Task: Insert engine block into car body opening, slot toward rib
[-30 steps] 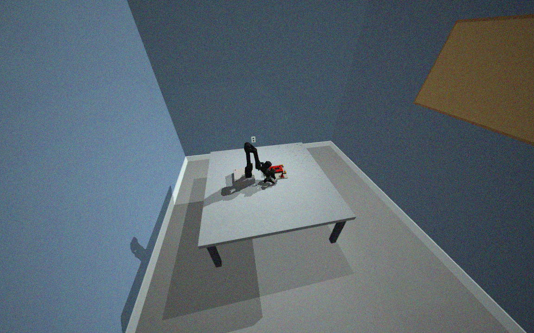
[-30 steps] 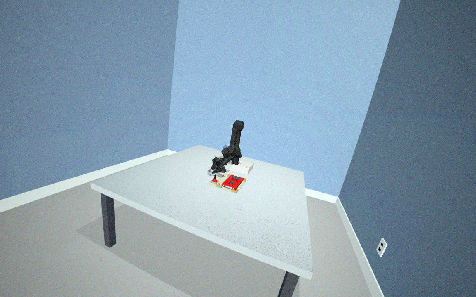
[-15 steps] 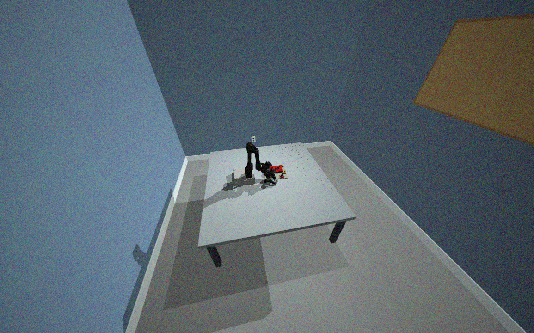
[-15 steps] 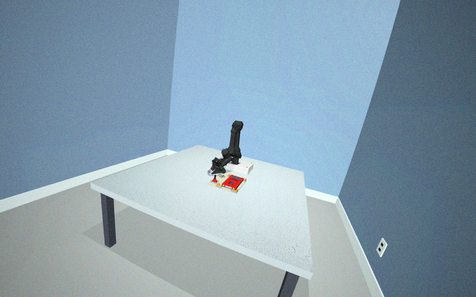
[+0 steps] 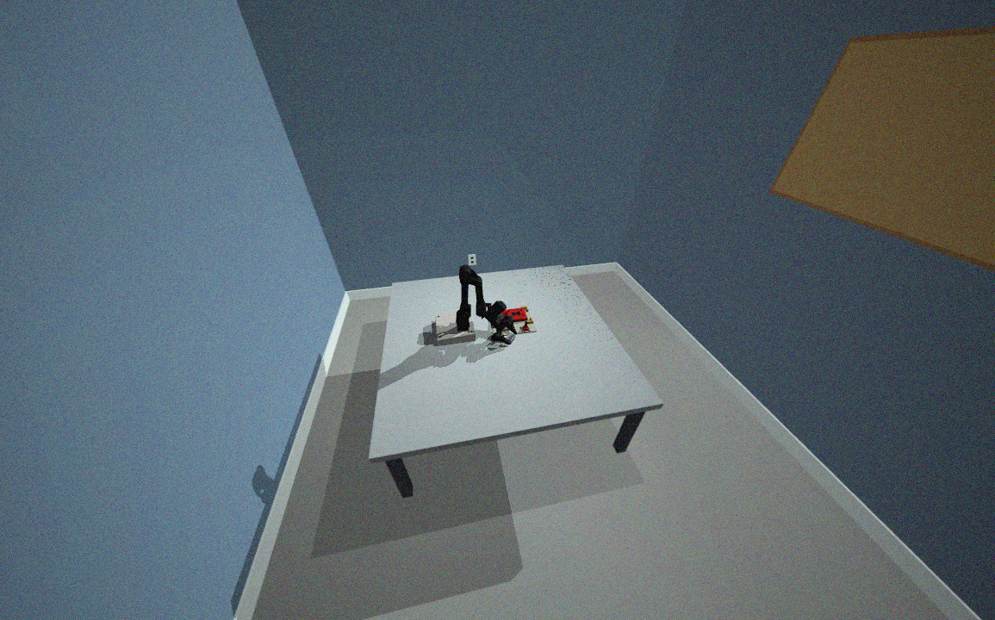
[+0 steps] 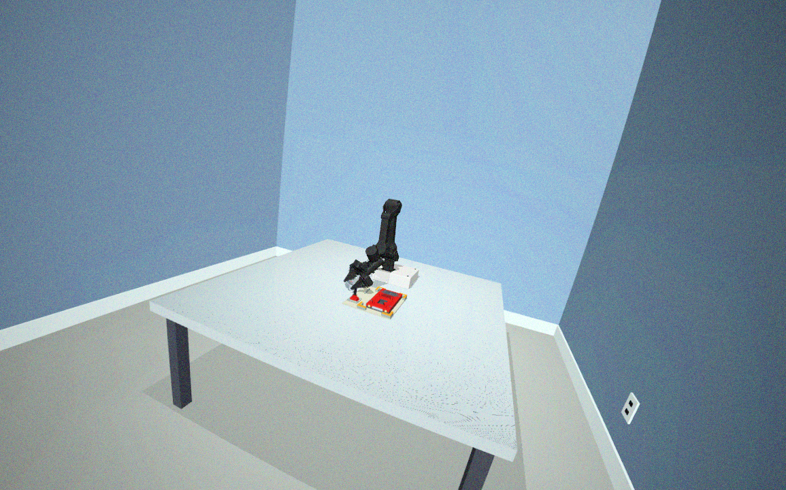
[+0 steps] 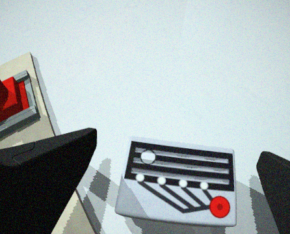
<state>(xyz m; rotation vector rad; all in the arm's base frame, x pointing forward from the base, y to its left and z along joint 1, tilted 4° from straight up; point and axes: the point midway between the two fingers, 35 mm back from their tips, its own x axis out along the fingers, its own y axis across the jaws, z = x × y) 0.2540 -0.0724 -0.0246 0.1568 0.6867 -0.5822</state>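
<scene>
Now: the engine block 10 mm to the left of my gripper tip, 10 mm below it and 10 mm behind it.
</scene>
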